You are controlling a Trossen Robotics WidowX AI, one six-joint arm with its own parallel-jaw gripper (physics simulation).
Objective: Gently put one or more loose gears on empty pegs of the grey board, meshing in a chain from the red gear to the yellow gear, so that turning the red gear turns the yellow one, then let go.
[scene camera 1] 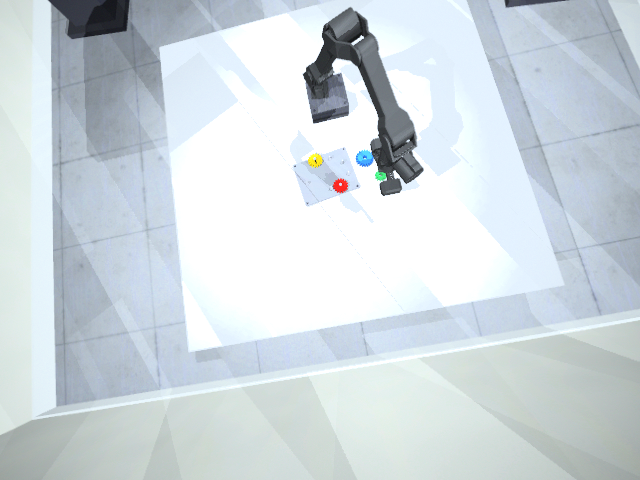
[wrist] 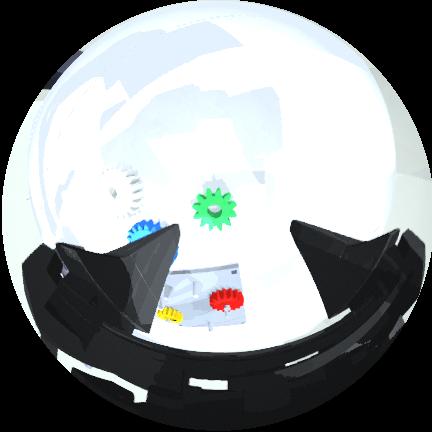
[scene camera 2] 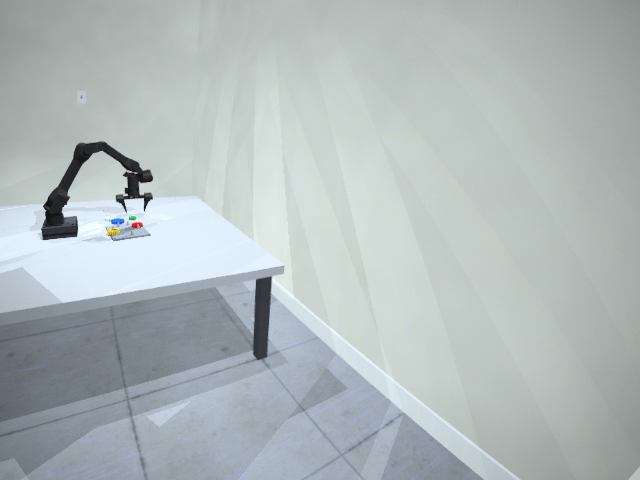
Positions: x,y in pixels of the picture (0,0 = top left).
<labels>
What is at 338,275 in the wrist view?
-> My gripper.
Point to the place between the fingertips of my gripper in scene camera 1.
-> At 381,177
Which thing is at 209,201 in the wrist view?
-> A green gear.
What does my gripper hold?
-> Nothing.
</labels>
